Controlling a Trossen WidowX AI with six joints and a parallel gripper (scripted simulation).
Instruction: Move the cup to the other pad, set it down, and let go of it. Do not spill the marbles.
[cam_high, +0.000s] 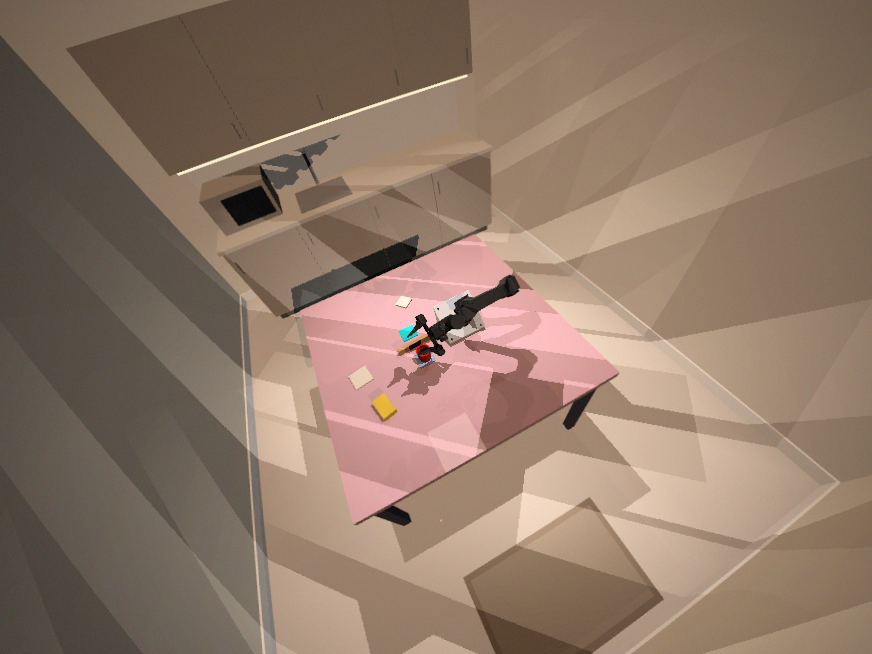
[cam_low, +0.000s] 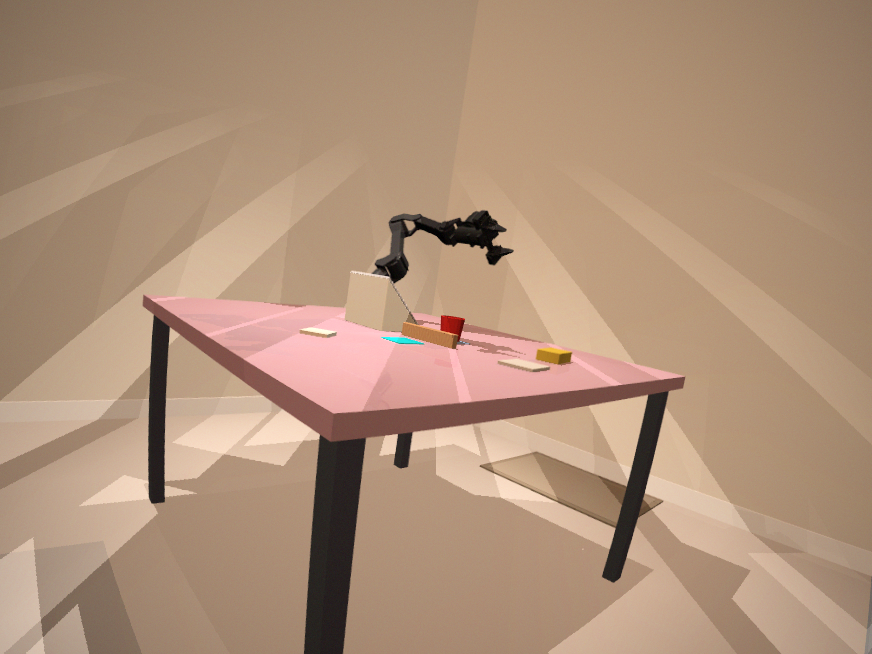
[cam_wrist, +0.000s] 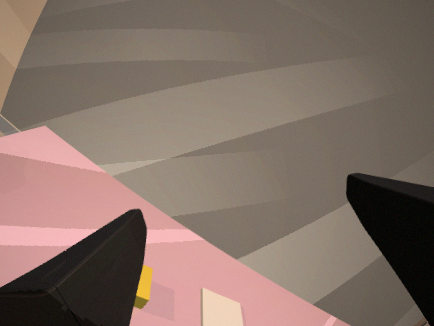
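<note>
Now: gripper tip 320 mm above the green marble, 130 mm to the left of it and 60 mm past it. The rest, counted from my gripper tip: pale blue-grey pad 340 mm below, 140 mm to the right, 60 mm behind; then wooden bar 330 mm below, 240 mm to the right, 70 mm behind; then yellow block 320 mm below, 230 mm ahead, 10 mm to the right.
</note>
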